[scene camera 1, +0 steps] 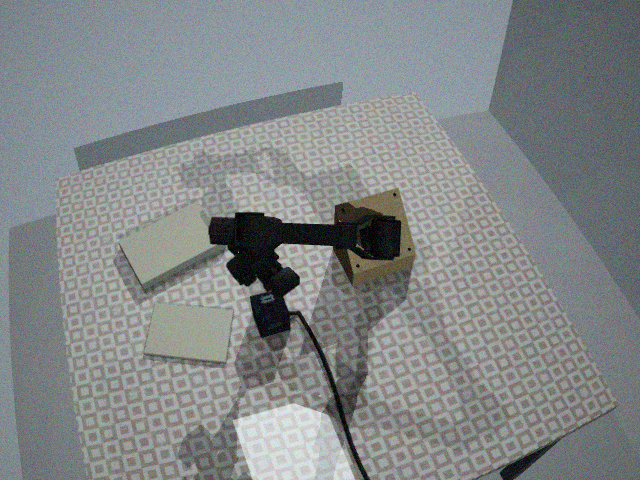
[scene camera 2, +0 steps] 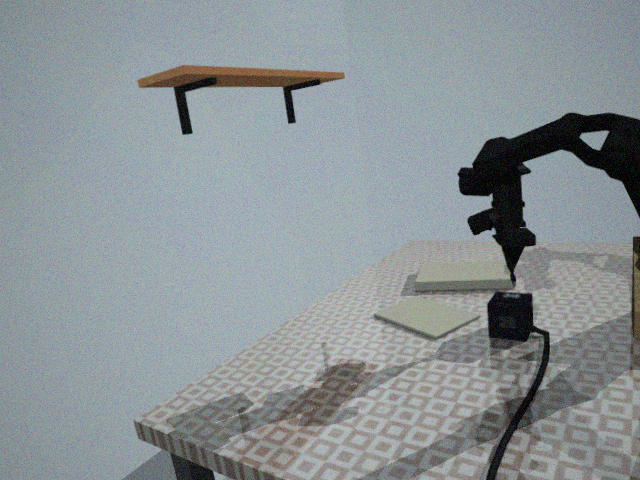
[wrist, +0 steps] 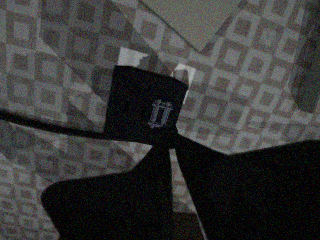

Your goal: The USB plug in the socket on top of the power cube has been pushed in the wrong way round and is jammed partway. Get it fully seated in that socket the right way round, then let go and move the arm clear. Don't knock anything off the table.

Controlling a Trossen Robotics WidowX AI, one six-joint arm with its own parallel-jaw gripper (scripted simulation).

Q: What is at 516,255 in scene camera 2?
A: The gripper.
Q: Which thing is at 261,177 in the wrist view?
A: The gripper.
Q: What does the gripper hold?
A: A USB plug.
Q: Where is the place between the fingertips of the gripper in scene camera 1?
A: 265,283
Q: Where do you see a pale sheet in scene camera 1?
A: At 176,331
